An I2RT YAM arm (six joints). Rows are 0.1 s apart.
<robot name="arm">
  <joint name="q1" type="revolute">
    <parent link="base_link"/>
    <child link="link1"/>
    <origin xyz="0 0 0.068" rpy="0 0 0"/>
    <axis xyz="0 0 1"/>
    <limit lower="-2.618" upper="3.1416"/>
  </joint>
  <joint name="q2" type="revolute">
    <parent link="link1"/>
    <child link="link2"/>
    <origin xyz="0.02 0.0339 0.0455" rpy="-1.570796 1.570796 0"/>
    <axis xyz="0 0 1"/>
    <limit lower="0" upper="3.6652"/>
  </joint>
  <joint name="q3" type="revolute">
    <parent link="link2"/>
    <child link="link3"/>
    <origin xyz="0 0.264 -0.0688" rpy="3.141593 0 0"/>
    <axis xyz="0 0 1"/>
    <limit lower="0" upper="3.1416"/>
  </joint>
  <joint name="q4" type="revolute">
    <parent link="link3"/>
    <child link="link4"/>
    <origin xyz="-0.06 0.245 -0.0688" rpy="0 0 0"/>
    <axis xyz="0 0 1"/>
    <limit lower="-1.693" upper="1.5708"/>
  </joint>
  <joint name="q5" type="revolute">
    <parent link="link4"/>
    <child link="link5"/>
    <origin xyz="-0.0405 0.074 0.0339" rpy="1.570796 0 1.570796"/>
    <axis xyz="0 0 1"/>
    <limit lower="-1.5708" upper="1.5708"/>
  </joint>
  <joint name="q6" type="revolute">
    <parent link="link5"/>
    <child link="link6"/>
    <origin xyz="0.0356 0 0.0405" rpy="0 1.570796 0"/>
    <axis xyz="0 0 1"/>
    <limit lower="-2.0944" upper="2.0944"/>
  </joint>
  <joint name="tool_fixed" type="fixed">
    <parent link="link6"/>
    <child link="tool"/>
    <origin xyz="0 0 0" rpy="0 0 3.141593"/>
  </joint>
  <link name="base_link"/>
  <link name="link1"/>
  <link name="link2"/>
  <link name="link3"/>
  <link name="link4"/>
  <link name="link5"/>
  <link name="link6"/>
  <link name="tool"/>
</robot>
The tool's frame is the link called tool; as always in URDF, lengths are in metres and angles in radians.
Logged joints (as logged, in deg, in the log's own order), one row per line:
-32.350, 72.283, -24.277, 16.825, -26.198, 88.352
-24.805, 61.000, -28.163, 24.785, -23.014, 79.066
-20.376, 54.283, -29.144, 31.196, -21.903, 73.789
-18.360, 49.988, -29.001, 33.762, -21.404, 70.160
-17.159, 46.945, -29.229, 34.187, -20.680, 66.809
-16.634, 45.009, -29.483, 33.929, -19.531, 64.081
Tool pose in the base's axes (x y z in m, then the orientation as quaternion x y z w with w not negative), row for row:
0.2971, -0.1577, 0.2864, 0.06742, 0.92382, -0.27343, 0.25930
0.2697, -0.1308, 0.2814, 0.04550, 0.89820, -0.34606, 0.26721
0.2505, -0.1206, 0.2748, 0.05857, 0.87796, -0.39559, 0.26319
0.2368, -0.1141, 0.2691, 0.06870, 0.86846, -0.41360, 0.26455
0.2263, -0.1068, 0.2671, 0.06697, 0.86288, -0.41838, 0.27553
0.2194, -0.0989, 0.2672, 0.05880, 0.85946, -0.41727, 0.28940
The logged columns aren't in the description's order. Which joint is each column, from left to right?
Columns, left to right: q4, q3, q6, q5, q1, q2.
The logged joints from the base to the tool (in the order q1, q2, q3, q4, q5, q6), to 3 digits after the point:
-26.198, 88.352, 72.283, -32.350, 16.825, -24.277
-23.014, 79.066, 61.000, -24.805, 24.785, -28.163
-21.903, 73.789, 54.283, -20.376, 31.196, -29.144
-21.404, 70.160, 49.988, -18.360, 33.762, -29.001
-20.680, 66.809, 46.945, -17.159, 34.187, -29.229
-19.531, 64.081, 45.009, -16.634, 33.929, -29.483

